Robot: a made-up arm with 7 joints.
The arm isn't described. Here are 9 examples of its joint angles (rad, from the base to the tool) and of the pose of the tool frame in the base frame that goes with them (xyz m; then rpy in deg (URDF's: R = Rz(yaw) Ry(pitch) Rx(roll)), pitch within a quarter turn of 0, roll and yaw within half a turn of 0).
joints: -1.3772 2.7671 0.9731 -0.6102 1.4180 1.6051 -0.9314
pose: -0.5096 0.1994 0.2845 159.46 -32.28 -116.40
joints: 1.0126 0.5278 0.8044 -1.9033 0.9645 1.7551 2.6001
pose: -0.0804 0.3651 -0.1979 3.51 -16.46 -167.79
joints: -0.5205 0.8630 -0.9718 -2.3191 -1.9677 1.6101 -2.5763
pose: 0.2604 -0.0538 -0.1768 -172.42 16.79 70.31
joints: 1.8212 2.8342 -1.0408 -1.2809 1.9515 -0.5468 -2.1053
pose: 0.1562 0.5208 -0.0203 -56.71 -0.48 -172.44
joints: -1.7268 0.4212 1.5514 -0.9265 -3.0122 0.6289 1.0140
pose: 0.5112 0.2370 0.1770 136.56 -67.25 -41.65
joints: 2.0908 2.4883 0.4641 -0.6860 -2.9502 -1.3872 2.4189
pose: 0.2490 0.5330 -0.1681 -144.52 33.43 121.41
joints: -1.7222 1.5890 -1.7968 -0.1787 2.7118 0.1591 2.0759
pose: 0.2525 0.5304 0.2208 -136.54 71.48 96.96
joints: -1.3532 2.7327 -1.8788 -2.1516 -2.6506 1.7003 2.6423
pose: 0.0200 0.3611 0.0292 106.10 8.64 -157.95
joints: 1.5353 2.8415 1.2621 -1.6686 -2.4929 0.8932 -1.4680
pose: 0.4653 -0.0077 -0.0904 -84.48 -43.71 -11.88
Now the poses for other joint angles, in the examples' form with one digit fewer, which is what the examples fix.
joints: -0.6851 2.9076 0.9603 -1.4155 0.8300 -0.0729 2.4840
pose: -0.170 -0.155 0.468 147.5 -54.2 131.9
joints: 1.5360 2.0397 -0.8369 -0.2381 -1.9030 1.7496 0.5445
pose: 0.023 0.604 0.170 -22.3 11.2 117.3
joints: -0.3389 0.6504 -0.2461 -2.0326 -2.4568 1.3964 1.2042
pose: 0.367 0.048 -0.131 -160.1 0.2 -103.7
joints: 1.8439 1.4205 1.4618 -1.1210 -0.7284 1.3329 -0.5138
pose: -0.001 0.543 0.164 165.7 19.6 81.8
